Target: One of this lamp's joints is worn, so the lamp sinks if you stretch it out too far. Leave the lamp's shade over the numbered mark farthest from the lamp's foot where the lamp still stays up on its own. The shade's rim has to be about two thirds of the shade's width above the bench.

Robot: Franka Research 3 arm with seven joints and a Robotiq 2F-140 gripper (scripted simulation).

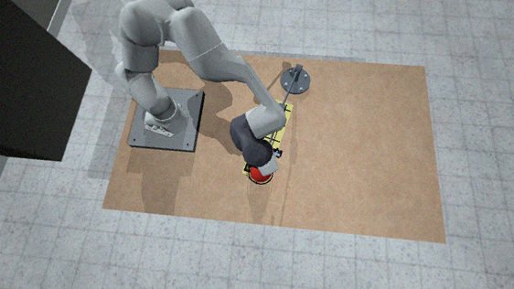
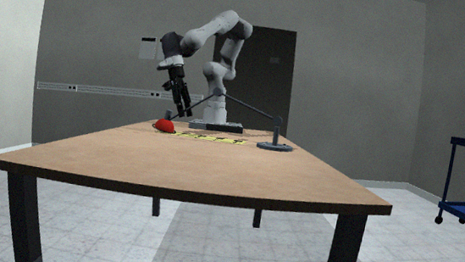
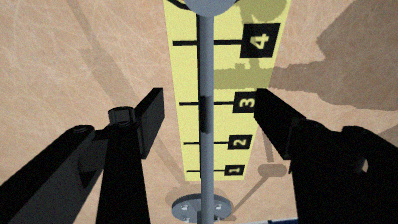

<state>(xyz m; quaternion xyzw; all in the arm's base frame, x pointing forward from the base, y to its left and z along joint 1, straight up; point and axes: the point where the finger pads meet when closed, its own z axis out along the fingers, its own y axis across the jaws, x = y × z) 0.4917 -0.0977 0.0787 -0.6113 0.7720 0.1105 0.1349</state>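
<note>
Now: hand 1 cm past the yellow numbered strip, 8 cm to the right of it and 11 cm above it. Round my hand: round grey lamp foot: 10 cm ahead, 43 cm to the left, 8 cm below.
</note>
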